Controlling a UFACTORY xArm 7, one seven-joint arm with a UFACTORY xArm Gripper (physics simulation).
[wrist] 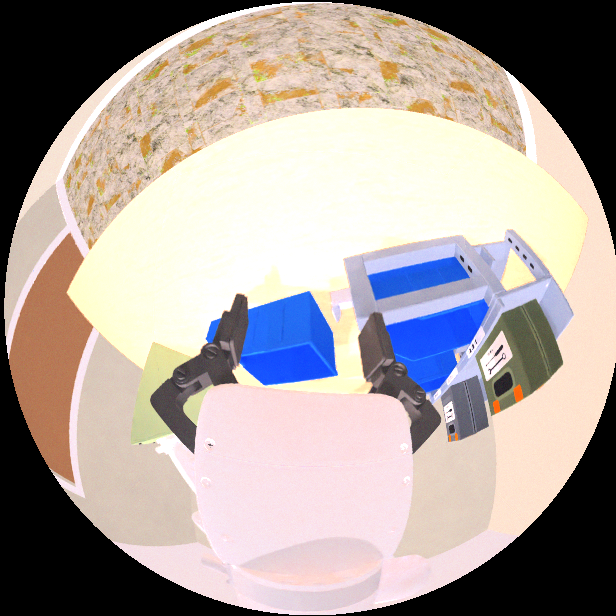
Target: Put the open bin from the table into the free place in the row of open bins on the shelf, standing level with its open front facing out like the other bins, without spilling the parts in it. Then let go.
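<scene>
In the wrist view my gripper is open, with its two dark fingers spread wide and nothing between them. A blue bin stands on the pale table just beyond the fingers, nearer the left one. To the right a grey shelf frame holds blue bins: one on the upper level and others lower down. The parts inside the table bin are not visible from here.
A green case with a tool label and a small grey box stand beside the shelf at the right. A pale green sheet lies at the table's left. A stone-patterned wall is beyond.
</scene>
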